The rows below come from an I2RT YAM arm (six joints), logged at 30 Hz.
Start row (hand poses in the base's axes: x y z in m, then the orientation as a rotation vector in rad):
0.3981, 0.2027, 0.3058, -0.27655, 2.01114, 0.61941
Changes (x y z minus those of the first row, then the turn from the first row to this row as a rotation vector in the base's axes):
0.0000, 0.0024, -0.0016, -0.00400, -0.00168, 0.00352
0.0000, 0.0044, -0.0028, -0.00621, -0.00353, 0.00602
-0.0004, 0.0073, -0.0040, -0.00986, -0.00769, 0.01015
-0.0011, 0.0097, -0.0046, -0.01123, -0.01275, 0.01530
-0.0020, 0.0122, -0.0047, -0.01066, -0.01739, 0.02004
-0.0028, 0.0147, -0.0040, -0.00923, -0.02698, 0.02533
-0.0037, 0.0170, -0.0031, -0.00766, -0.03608, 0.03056
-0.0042, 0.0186, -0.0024, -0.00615, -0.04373, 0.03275
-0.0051, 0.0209, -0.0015, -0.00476, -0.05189, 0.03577
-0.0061, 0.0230, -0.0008, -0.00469, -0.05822, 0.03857
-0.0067, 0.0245, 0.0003, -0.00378, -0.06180, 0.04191
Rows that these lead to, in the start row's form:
0.3981, 0.2051, 0.3042, -0.28298, 2.01087, 0.61724
0.3981, 0.2071, 0.3030, -0.28733, 2.00982, 0.61615
0.3977, 0.2100, 0.3018, -0.29481, 2.00701, 0.61408
0.3970, 0.2124, 0.3012, -0.30217, 2.00248, 0.61467
0.3961, 0.2149, 0.3011, -0.30784, 1.99766, 0.61703
0.3953, 0.2174, 0.3018, -0.31479, 1.98775, 0.61932
0.3944, 0.2197, 0.3027, -0.32144, 1.97824, 0.62181
0.3939, 0.2213, 0.3034, -0.32466, 1.97026, 0.62271
0.3930, 0.2236, 0.3043, -0.32890, 1.96180, 0.62386
0.3920, 0.2257, 0.3050, -0.33325, 1.95556, 0.62404
0.3914, 0.2272, 0.3061, -0.33696, 1.95165, 0.62608

